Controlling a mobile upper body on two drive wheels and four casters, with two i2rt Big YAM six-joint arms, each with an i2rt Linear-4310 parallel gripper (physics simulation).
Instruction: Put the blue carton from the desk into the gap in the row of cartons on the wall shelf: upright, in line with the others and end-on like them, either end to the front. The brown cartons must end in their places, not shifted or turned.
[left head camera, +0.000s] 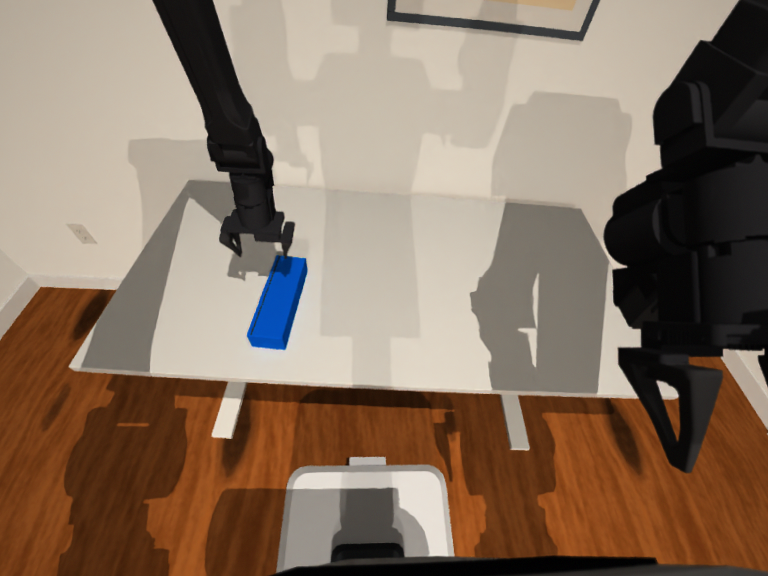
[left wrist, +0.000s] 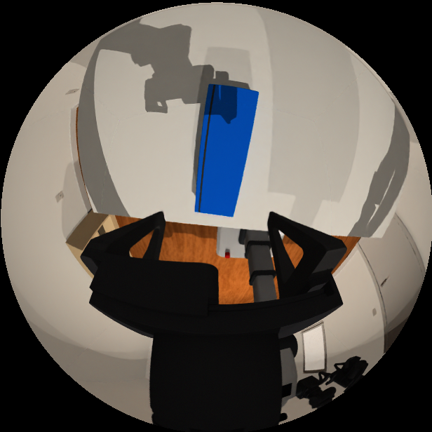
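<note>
The blue carton (left head camera: 278, 303) (left wrist: 222, 155) lies flat on the white desk (left head camera: 446, 248) (left wrist: 145, 165), left of the middle in the left head camera, its long side running from the back towards the front edge. My left gripper (left head camera: 262, 252) (left wrist: 216, 217) is open and empty, pointing down above the desk near the carton's far end; its shadow falls on the carton. My right gripper (left head camera: 735, 461) is open at the right of the left head camera, with one finger mostly cut off by the picture edge, away from the carton. The shelf's gap and the brown cartons cannot be made out.
A framed picture (left head camera: 483, 26) hangs on the wall behind the desk. The robot's white base (left head camera: 434, 496) stands in front of the desk, over the wooden floor (left head camera: 260, 446). A light wooden piece of furniture (left wrist: 80, 240) shows at the left in the left wrist view, beyond the desk edge.
</note>
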